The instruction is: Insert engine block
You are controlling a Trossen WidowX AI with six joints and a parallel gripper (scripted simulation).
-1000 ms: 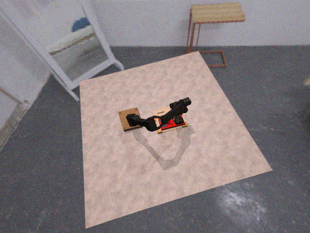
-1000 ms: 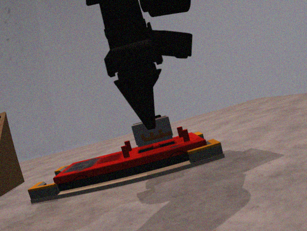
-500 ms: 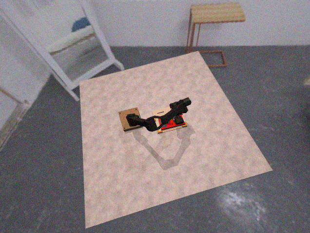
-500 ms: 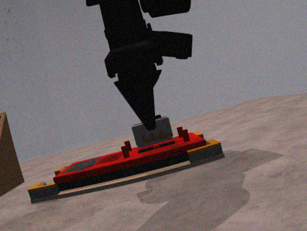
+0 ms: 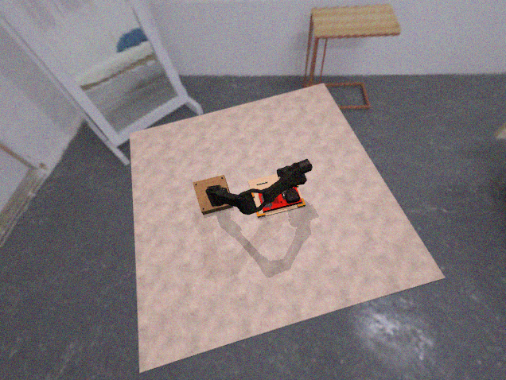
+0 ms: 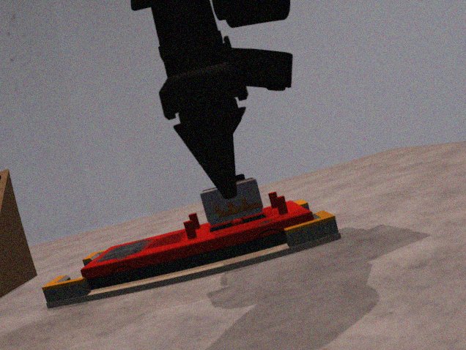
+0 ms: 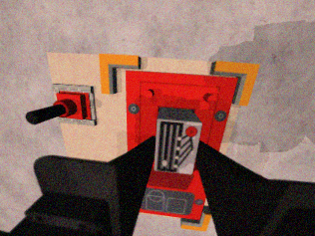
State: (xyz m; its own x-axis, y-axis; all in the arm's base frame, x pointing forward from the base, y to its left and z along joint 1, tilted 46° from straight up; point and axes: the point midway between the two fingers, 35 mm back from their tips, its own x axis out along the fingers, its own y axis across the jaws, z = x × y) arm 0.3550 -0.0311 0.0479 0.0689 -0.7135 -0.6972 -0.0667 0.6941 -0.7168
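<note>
Now: gripper tip 10 mm above the grey engine block.
</note>
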